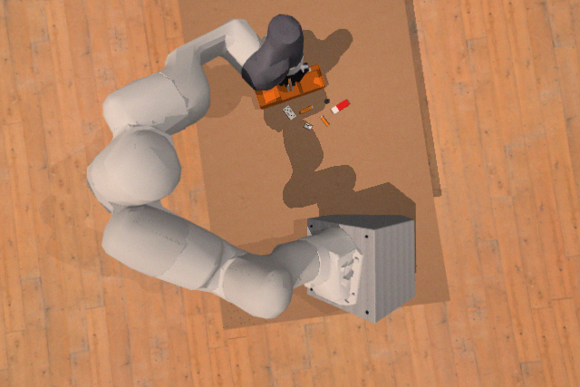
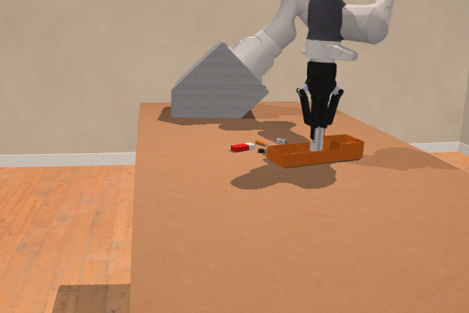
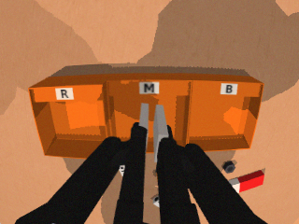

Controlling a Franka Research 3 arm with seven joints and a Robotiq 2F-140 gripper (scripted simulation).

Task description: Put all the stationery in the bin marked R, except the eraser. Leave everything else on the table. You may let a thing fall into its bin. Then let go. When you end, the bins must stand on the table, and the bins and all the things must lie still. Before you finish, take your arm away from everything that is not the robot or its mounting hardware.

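My gripper is now 30 mm above the orange bin. Also, from my hand: small grey piece 140 mm behind, 60 mm to the right, 40 mm below; then white domino 90 mm behind, 50 mm below; then small black piece 50 mm behind, 140 mm to the right, 50 mm below.
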